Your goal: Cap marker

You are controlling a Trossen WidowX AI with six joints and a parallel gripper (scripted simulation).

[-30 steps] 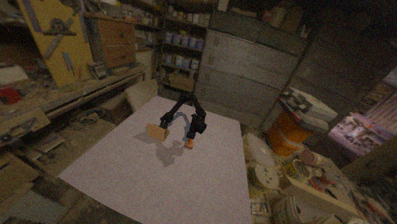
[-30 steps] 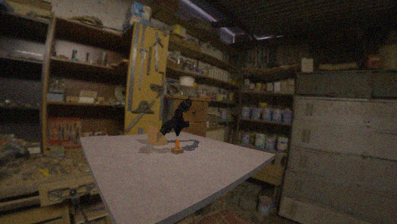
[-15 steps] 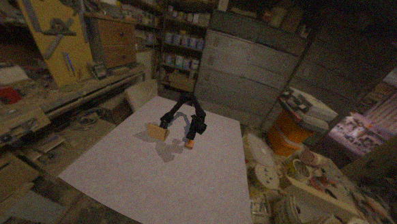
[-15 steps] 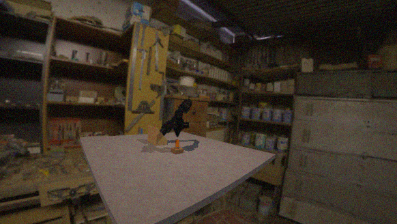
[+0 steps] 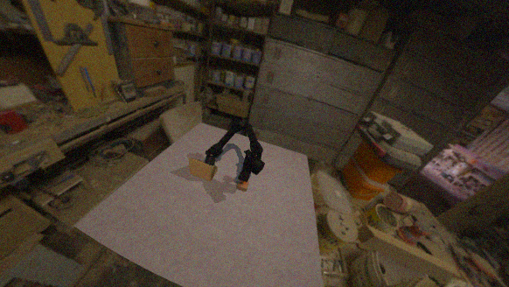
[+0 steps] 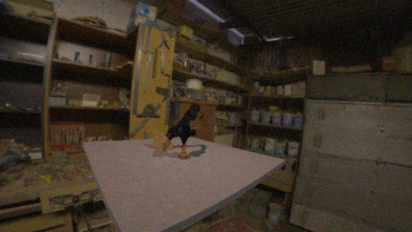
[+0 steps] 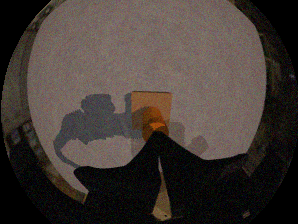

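Right now the orange cap is 30 mm below my gripper tip. Also, from my gripper tip: holder block 80 mm below.
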